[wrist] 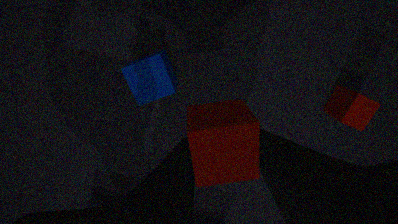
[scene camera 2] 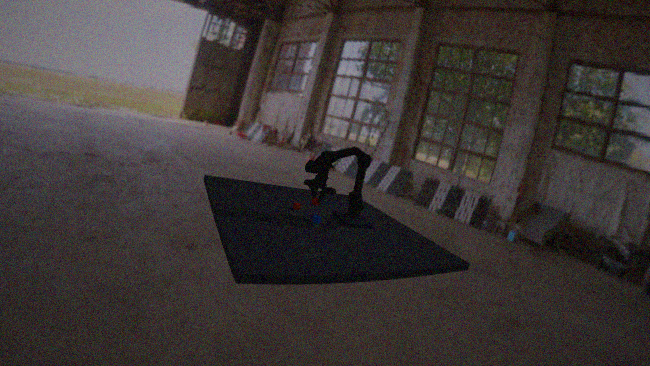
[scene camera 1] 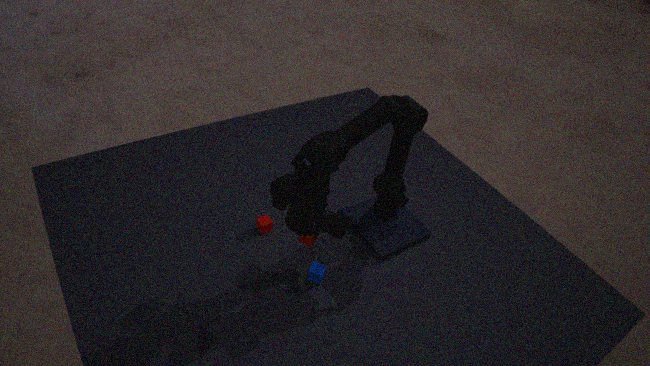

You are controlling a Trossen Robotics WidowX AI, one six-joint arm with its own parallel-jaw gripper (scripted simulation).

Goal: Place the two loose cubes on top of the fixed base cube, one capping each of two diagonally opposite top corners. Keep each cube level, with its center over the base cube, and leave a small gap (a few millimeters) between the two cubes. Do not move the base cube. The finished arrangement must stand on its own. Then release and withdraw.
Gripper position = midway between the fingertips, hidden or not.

My gripper (scene camera 1: 308, 235) holds a red cube (wrist: 223, 137). I also see a blue cube (wrist: 152, 77).
My gripper also shows in the wrist view (wrist: 221, 140).
